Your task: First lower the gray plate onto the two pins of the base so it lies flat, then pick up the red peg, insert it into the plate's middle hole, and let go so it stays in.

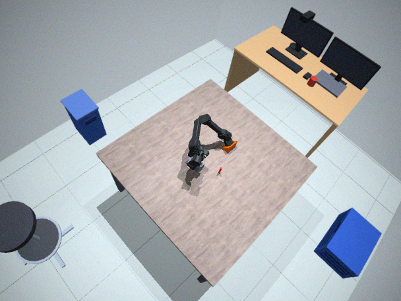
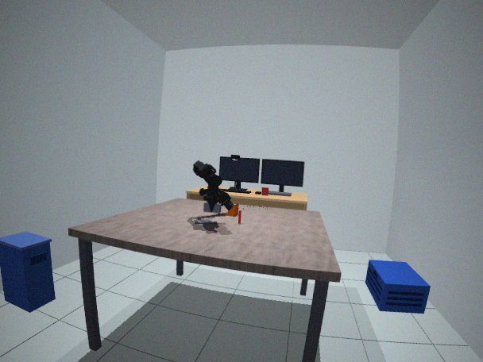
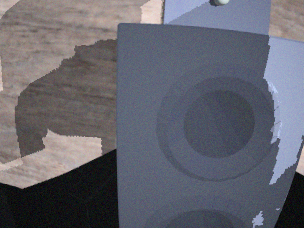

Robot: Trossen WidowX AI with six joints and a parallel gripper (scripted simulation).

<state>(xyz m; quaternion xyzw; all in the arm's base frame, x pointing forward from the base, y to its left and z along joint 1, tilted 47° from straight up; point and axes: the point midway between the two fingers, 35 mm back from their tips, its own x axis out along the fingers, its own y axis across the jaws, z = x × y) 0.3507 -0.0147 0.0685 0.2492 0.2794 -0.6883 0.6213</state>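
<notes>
Now: the red peg 15 cm to the left of my gripper tip, 10 cm behind it and 4 cm below it. From my gripper tip the other things lie so: gray plate (3 cm above).
</notes>
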